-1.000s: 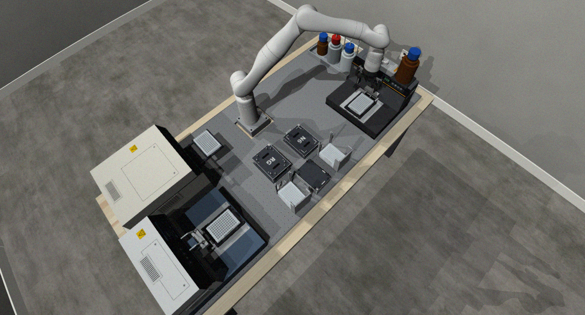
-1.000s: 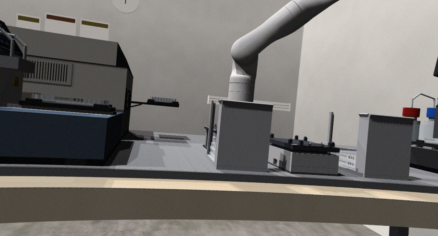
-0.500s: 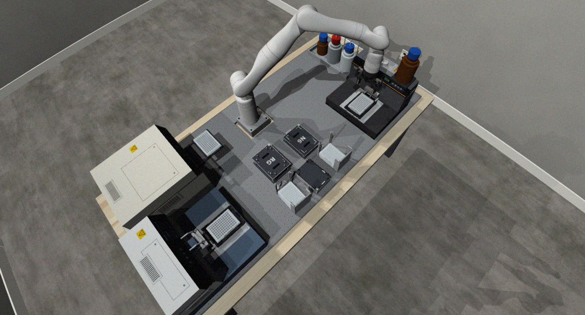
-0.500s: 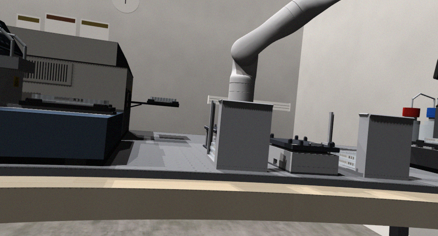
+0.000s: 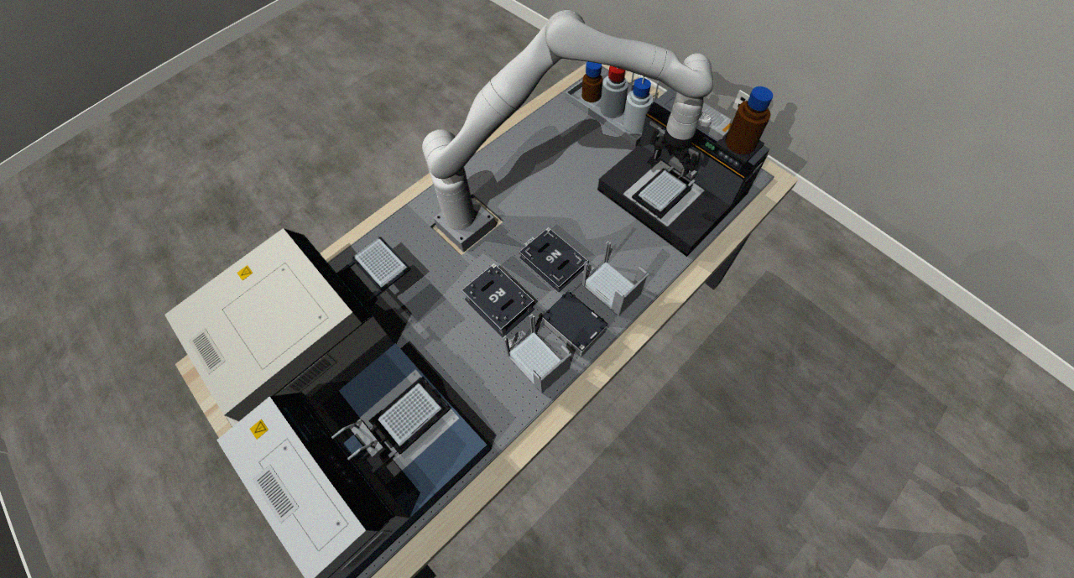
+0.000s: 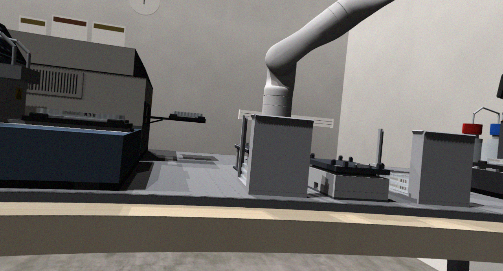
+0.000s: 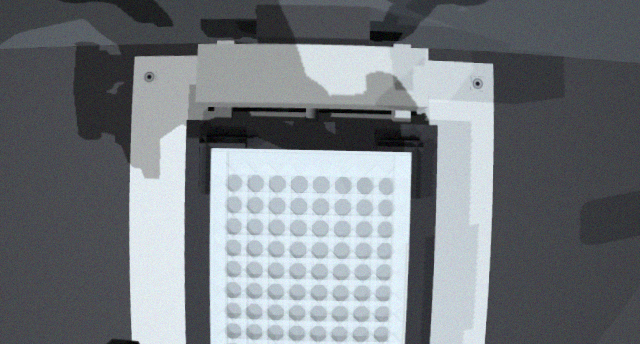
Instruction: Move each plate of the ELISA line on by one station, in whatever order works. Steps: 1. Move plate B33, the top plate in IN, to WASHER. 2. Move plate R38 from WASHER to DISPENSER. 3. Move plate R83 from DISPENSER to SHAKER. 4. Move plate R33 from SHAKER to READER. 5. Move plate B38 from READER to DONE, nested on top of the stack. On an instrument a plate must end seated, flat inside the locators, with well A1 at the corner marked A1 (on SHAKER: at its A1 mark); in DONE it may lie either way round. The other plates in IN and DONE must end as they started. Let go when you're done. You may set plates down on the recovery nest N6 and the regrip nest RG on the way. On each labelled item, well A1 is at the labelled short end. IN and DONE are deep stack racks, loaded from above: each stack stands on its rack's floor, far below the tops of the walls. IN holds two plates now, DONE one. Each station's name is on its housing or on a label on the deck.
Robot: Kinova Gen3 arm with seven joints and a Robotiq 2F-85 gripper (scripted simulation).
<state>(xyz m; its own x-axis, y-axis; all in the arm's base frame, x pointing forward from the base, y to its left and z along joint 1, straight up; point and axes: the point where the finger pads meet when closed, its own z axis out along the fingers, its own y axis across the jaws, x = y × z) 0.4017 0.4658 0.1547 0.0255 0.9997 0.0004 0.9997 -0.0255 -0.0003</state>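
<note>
My gripper is now 120 mm above the plate R83. Also, from my hand: plate B33 (330 mm to the right, 170 mm below, 80 mm ahead); then nest N6 (370 mm to the right, 160 mm below, 100 mm behind); then brown bottle (170 mm to the left, 110 mm ahead, 100 mm above).
</note>
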